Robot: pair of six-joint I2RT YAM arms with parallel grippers.
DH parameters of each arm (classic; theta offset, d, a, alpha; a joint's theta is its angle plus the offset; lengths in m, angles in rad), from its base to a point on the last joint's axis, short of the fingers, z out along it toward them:
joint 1: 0 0.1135 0.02 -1.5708
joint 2: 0 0 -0.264 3.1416
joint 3: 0.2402 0 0.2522 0
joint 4: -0.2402 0 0.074 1.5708
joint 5: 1.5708 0 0 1.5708
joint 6: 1.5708 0.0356 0 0
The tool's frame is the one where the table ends.
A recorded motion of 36 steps. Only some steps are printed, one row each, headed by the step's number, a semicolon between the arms.
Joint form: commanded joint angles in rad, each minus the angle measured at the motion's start. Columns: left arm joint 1, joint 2, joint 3, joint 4, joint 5, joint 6; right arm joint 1, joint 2, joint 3, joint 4, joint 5, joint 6.
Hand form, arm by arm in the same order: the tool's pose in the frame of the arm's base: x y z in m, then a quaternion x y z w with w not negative. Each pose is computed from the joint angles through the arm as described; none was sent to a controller.
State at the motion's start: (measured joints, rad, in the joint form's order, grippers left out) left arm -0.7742 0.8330 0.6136 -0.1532 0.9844 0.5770; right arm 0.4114 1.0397 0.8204 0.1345 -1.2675 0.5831
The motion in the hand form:
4: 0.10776 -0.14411 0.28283 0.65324 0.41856 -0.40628 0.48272; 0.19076 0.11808 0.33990 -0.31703 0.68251 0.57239 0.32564
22: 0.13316 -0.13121 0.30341 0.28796 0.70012 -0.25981 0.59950; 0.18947 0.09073 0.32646 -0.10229 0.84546 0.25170 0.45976
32: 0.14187 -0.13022 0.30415 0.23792 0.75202 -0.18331 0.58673; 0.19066 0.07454 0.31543 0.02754 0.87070 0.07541 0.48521
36: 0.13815 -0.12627 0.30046 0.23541 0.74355 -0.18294 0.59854; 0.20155 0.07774 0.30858 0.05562 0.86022 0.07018 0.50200
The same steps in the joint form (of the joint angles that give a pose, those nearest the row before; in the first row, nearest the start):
4: 0.0011 -0.0383 -0.0097 0.0099 -0.0845 -0.0102; 0.0043 -0.0138 0.0659 -0.2680 0.2108 -0.2037
22: 0.0011 -0.0788 0.0004 0.1466 -0.9586 -0.5919; 0.0043 -0.0934 0.0802 -0.5648 1.0842 -0.2963
32: 0.0026 -0.0328 0.0586 0.0313 -1.1418 -0.6134; 0.0043 -0.0969 0.0667 -0.6426 1.5173 -0.2423
36: 0.0026 -0.0659 0.0233 0.0621 -1.1487 -0.6038; 0.0051 -0.0619 0.0408 -0.5513 1.5650 -0.2082

